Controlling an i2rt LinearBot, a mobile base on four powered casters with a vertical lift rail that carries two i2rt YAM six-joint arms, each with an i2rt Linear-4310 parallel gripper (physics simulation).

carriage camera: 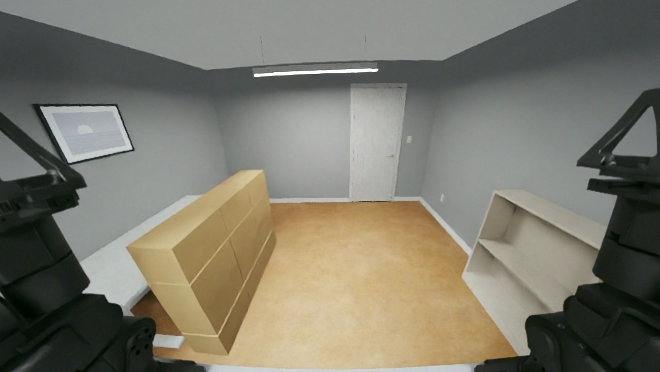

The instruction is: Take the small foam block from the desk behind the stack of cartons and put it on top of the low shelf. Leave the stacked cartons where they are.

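Places are measured from the left arm's base along level axes (x ahead, y left, z up), in metres.
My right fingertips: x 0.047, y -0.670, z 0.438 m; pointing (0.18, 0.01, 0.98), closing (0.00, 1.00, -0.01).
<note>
Behind a point stands the place of what it marks.
The stack of tan cartons [212,265] @[y 0.512, x 0.763, z -0.525 m] stands upright at the left, in front of the white desk [110,267] @[y 1.348, x 0.744, z -0.566 m], which runs along the left wall. The small foam block does not show; part of the desk top is hidden behind the cartons. The low shelf [555,215] @[y -1.815, x 0.829, z -0.226 m], pale and with open compartments, stands at the right, partly covered by my right arm. My left gripper shows in part at the left edge, one finger [30,148] @[y -0.053, x 0.033, z 0.401 m] at the side of its rail. My right gripper shows in part at the right edge, one finger [595,160] @[y -0.602, x 0.053, z 0.370 m] likewise. Both look open, away from desk and shelf.
A brown floor [370,280] @[y -0.712, x 1.261, z -1.286 m] lies between cartons and shelf and reaches the white door [376,145] @[y -1.104, x 3.085, z -0.167 m] in the far wall. A white desk foot [168,341] lies left of the cartons' near end. A framed picture [86,131] @[y 1.706, x 1.255, z 0.381 m] hangs on the left wall above the desk.
</note>
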